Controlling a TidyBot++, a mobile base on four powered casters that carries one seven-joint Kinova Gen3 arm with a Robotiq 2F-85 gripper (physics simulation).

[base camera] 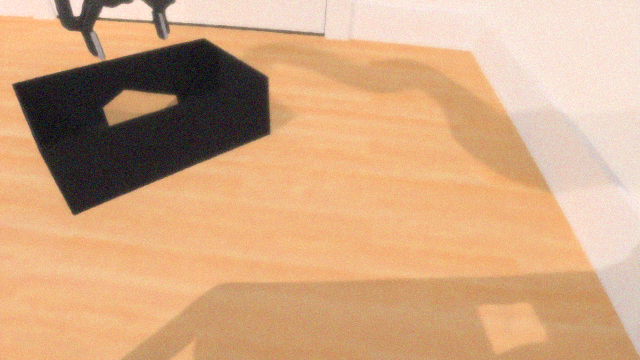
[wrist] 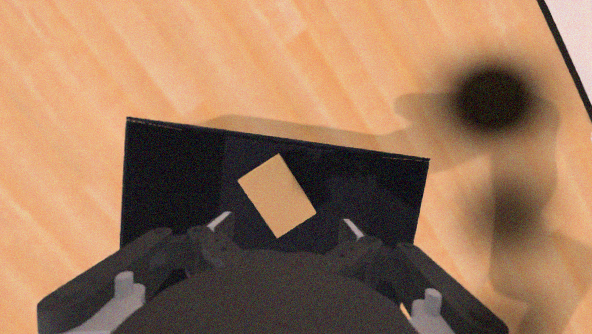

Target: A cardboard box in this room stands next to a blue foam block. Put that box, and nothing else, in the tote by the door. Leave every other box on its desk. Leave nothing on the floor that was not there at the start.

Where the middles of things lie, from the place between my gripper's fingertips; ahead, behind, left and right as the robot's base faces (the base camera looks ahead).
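Labels:
The black tote (base camera: pixel 223 103) is sitting 90 mm below my hand, and it's 30 mm behind my hand and 10 mm to the right of it.

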